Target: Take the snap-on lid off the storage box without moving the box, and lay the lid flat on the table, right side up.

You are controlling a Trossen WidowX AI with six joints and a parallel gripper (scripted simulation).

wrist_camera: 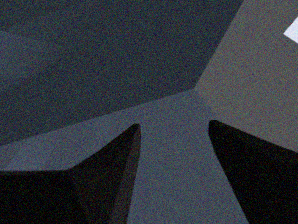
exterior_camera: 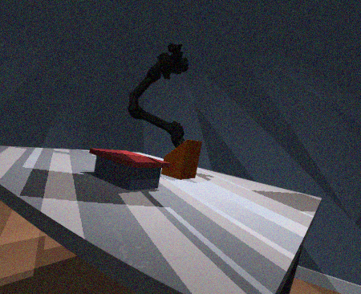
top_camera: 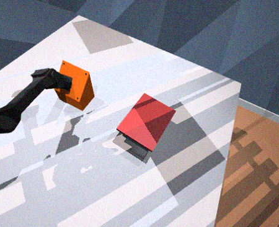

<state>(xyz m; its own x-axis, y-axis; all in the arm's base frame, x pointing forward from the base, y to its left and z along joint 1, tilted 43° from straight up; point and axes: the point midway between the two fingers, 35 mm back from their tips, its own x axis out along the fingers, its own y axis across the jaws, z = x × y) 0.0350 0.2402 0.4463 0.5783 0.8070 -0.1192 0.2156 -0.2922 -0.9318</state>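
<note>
Now: gripper tip 540 mm above the red lid, 410 mm short of it and 100 mm to the right of it. Also, from my gripper tip: storage box: 580 mm below, 410 mm ahead, 100 mm to the left.
</note>
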